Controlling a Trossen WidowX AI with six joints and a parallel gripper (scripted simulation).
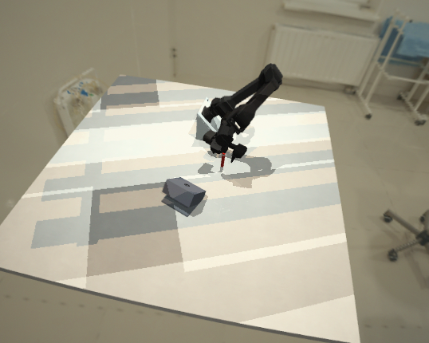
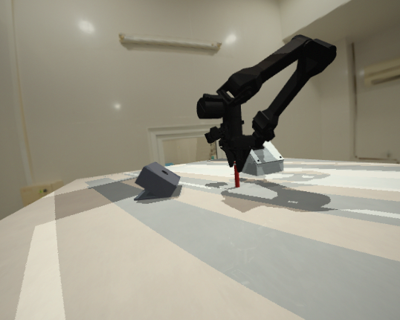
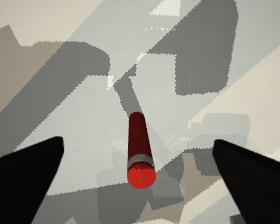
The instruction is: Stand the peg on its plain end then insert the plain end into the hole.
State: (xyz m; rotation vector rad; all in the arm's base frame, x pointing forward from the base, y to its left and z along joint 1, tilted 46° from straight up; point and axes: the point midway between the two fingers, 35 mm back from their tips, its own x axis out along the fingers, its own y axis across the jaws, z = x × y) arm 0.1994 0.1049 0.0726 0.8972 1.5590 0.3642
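My gripper tip is right at the red peg. Also, from my gripper tip: dark sloped panel (220 mm ahead, 110 mm to the right, 10 mm below).
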